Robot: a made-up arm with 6 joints. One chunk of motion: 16 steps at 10 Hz.
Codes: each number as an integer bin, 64 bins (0 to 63) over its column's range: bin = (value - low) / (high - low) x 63, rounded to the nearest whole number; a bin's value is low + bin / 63 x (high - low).
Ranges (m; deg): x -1.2..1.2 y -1.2..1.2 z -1.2..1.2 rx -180..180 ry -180..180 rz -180..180
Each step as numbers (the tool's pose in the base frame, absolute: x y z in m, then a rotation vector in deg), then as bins.
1 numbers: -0.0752 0.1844 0.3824 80.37 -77.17 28.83
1 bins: 30 36 42 46 18 37
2 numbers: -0.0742 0.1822 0.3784 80.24 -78.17 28.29
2 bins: 30 36 41 46 18 36
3 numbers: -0.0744 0.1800 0.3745 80.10 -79.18 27.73
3 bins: 30 36 41 46 18 36
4 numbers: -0.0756 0.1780 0.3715 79.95 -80.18 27.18
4 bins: 30 36 41 45 17 36
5 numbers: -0.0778 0.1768 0.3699 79.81 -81.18 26.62
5 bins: 29 36 41 45 17 36
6 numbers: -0.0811 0.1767 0.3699 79.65 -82.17 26.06
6 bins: 29 36 41 45 17 36
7 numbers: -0.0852 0.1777 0.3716 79.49 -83.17 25.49
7 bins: 29 36 41 45 17 36
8 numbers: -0.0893 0.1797 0.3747 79.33 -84.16 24.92
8 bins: 29 36 41 45 17 36
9 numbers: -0.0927 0.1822 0.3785 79.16 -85.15 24.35
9 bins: 29 36 41 45 17 36
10 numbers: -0.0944 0.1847 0.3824 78.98 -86.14 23.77
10 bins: 29 36 42 45 16 36
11 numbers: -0.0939 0.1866 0.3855 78.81 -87.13 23.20
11 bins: 29 36 42 45 16 36
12 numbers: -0.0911 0.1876 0.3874 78.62 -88.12 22.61
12 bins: 29 36 42 45 16 35
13 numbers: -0.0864 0.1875 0.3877 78.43 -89.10 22.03
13 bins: 29 36 42 45 16 35
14 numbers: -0.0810 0.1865 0.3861 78.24 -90.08 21.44
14 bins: 29 36 42 45 16 35
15 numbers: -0.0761 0.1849 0.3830 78.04 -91.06 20.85
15 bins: 30 36 42 45 16 35
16 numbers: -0.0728 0.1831 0.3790 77.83 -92.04 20.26
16 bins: 30 36 41 45 15 35
